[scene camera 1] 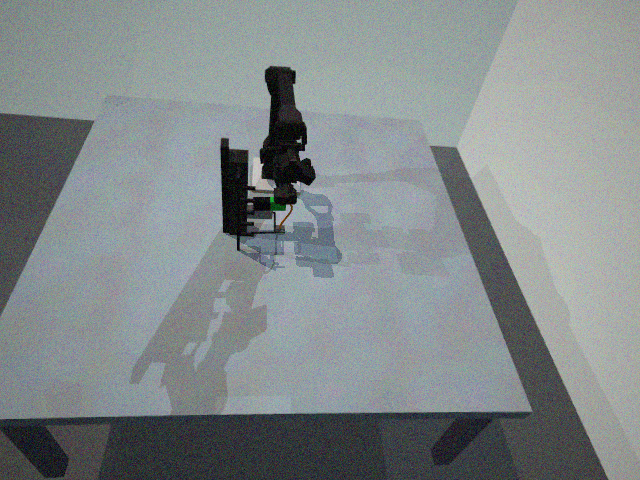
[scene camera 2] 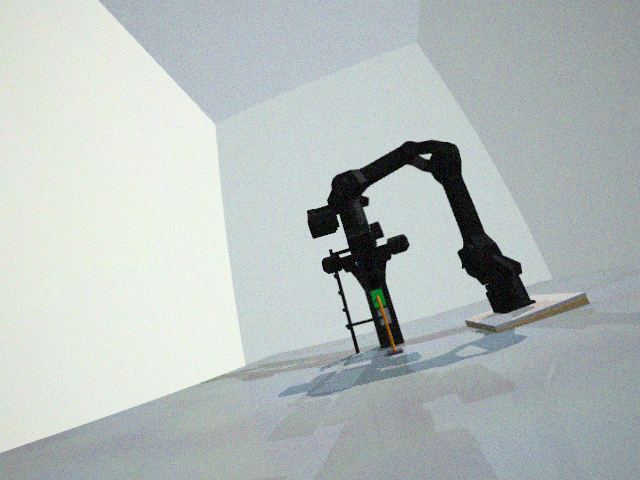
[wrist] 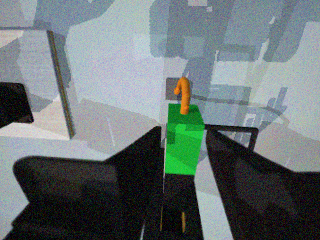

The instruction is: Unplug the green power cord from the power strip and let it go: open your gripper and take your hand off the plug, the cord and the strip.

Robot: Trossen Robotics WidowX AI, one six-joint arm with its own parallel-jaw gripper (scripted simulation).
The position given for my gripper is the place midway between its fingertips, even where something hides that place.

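Note:
A green plug [wrist: 184, 132] is there for me to see. I can see my gripper [wrist: 183, 133] as well, and it is the same gripper [scene camera 1: 282, 201] that I also find as my gripper [scene camera 2: 376, 293].

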